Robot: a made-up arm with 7 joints.
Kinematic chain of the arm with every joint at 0, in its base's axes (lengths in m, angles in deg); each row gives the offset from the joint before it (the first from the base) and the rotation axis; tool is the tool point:
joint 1: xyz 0 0 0 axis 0 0.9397 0.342
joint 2: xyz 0 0 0 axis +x
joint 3: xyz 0 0 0 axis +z
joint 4: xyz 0.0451 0 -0.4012 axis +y
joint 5: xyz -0.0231 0 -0.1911 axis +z
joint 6: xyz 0 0 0 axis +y
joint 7: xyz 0 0 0 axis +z
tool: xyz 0 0 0
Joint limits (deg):
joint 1: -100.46..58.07
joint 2: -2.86..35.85
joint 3: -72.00..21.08
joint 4: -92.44..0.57
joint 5: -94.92..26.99
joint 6: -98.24..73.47
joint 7: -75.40..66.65
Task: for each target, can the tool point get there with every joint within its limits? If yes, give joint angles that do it. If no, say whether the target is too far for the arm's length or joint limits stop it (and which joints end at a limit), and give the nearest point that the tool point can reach.
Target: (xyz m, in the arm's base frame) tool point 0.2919 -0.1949 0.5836
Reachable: no: too far | nearest point 0.3659 -0.0894 0.2958 | short by 0.315 m
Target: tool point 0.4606 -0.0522 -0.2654
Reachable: yes | joints -41.14 14.76 -26.18 -70.03 3.60 -53.29 -10.68
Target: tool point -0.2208 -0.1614 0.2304
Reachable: no: joint limits stop it (at a limit: joint 1, joint 2, joint 4) | nearest point 0.3018 -0.3278 0.1755 | short by 0.551 m
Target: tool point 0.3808 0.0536 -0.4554
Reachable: yes | joints -36.46 13.54 -43.42 -10.31 -38.59 4.98 -24.93
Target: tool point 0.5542 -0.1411 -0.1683
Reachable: yes | joints -73.64 4.39 -32.04 -11.25 -6.64 18.60 -35.49
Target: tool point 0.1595 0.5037 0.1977
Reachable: no: joint limits stop it (at a limit: joint 2, joint 3, joint 4) | nearest point 0.4355 0.1713 0.1016 | short by 0.443 m
